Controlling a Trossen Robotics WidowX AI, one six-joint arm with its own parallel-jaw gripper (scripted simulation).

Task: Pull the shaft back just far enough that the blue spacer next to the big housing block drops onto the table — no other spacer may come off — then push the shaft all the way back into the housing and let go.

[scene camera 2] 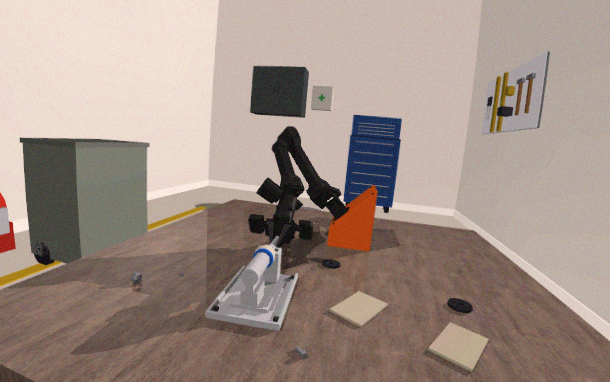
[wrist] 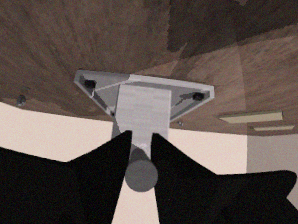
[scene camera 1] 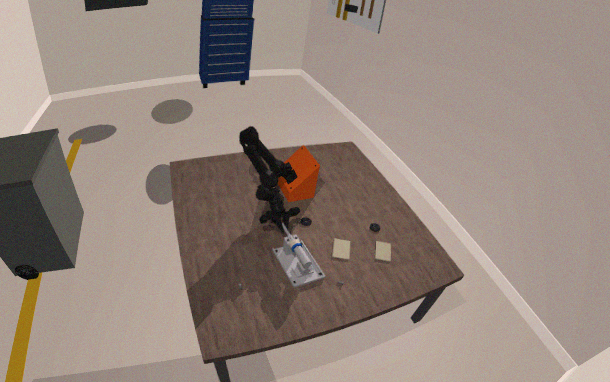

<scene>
The pictures show: my gripper and a housing block.
My gripper is seen too in the wrist view.
</scene>
